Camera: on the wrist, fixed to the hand. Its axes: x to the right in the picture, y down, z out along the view.
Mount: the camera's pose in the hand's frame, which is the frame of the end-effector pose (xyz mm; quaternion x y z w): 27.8 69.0 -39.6 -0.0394 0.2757 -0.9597 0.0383
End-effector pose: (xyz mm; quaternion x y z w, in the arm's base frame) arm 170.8 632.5 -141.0 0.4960 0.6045 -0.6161 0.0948
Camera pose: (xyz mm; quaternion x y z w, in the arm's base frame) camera 226.3 661.8 -197.3 0.3950 -0.5496 -0.0460 0.7347
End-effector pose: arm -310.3 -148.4 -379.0 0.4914 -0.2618 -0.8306 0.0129
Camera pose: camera -308.3 -232.4 -385.7 -0.4985 -0.4978 -0.0810 0.7050
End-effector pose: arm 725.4 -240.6 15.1 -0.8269 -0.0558 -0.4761 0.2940
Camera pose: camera 736.2 -323.8 22.8 -0.1416 0.6959 0.5306 0.4628
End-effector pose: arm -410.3 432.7 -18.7 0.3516 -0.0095 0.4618 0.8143
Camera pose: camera -459.0 499.0 -0.1 -0.1368 0.5433 -0.6672 0.4908
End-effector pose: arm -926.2 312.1 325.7 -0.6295 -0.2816 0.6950 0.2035
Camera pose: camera -885.5 282.8 257.9 0.0465 -0.5862 -0.3533 0.7276
